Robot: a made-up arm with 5 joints. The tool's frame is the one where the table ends. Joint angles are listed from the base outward.
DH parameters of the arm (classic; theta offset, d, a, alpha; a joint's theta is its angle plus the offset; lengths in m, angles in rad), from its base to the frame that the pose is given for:
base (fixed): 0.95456 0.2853 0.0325 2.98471
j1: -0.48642 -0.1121 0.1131 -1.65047
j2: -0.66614 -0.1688 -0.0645 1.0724
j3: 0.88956 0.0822 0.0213 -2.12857
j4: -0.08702 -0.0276 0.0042 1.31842
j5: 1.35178 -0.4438 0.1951 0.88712
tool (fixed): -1.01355 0.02 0 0
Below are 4 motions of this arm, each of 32 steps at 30 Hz.
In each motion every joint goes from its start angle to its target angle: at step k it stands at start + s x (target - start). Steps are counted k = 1, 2, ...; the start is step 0. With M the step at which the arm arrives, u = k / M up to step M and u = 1 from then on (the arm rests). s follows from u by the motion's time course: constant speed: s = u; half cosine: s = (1 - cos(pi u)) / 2; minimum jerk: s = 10 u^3 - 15 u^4 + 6 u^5.
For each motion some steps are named. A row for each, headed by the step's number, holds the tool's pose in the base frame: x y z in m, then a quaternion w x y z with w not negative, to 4 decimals.
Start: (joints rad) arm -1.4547 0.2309 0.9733 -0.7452 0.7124
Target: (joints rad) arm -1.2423 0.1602 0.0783 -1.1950 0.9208
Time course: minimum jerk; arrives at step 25
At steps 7, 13, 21, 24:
7: -0.3261 0.1495 0.6725 0.1904 0.6578 0.0520 0.7269
13: -0.3761 0.2188 0.5684 0.2724 0.5780 0.1186 0.7600
21: -0.4133 0.2642 0.4251 0.3588 0.4662 0.1835 0.7876
24: -0.4151 0.2659 0.4139 0.3646 0.4571 0.1879 0.7892

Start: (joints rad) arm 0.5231 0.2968 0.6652 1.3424 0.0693
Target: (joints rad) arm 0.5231 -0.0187 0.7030 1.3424 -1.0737
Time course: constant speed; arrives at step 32
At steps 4, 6, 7, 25, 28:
4: -0.3701 0.4372 0.1847 0.4751 0.2629 0.2964 0.7857
6: -0.3620 0.4471 0.1886 0.4935 0.2799 0.3208 0.7584
7: -0.3577 0.4519 0.1901 0.5024 0.2882 0.3327 0.7442
25: -0.2572 0.5118 0.1657 0.6262 0.4013 0.5100 0.4322
28: -0.2392 0.5143 0.1531 0.6393 0.4131 0.5313 0.3719

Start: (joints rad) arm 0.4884 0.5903 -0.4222 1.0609 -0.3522
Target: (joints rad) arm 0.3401 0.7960 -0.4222 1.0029 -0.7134
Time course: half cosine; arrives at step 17
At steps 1, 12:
1: -0.5029 0.2468 0.3518 0.1903 0.3401 0.6053 0.6940
12: -0.5150 0.2446 0.3131 0.2177 0.3004 0.6579 0.6554

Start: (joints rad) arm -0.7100 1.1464 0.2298 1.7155 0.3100
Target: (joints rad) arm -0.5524 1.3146 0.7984 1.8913 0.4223
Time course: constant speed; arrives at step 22
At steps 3, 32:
3: -0.3064 -0.2444 -0.0281 0.4879 0.0886 -0.0258 -0.8680
32: -0.4401 0.0207 -0.0579 0.2875 0.0889 0.1930 -0.9339

